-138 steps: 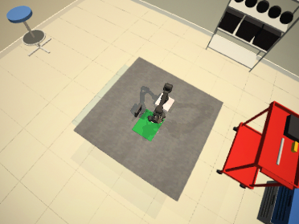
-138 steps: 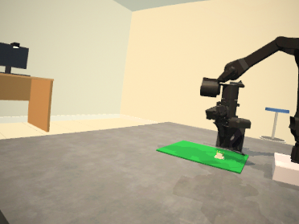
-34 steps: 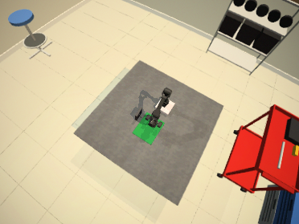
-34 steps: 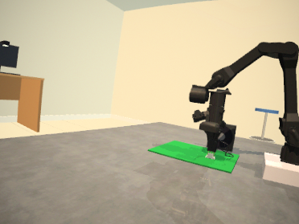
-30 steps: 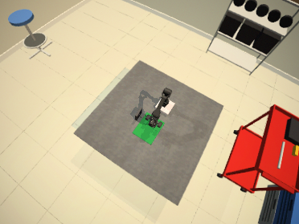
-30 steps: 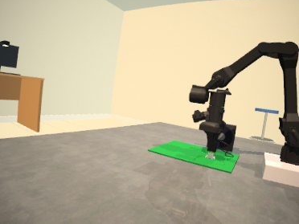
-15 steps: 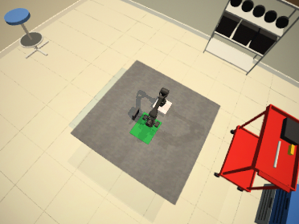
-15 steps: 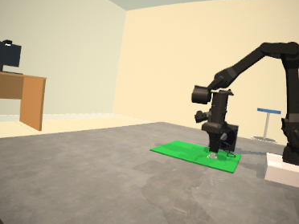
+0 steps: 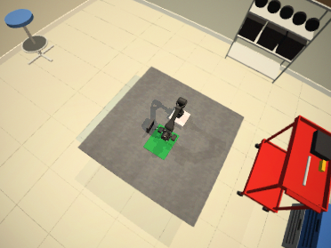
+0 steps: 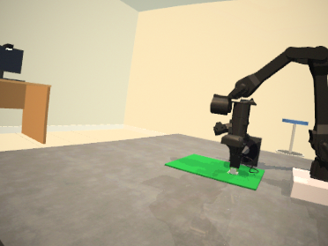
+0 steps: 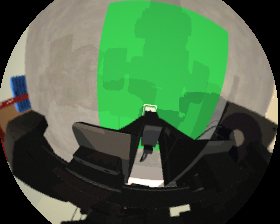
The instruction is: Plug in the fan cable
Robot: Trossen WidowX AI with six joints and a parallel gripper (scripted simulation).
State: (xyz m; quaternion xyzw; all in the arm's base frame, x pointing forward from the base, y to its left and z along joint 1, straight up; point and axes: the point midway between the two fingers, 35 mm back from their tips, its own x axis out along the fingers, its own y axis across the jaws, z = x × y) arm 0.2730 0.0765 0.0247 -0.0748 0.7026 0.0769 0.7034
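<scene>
The green board is 6 cm ahead of my gripper tip, 5 cm below it and 1 cm to the right of it. Round my gripper tip: black fan 19 cm to the right, 3 cm ahead, 2 cm above; then dark fan plug 1 cm behind, 1 cm above.
</scene>
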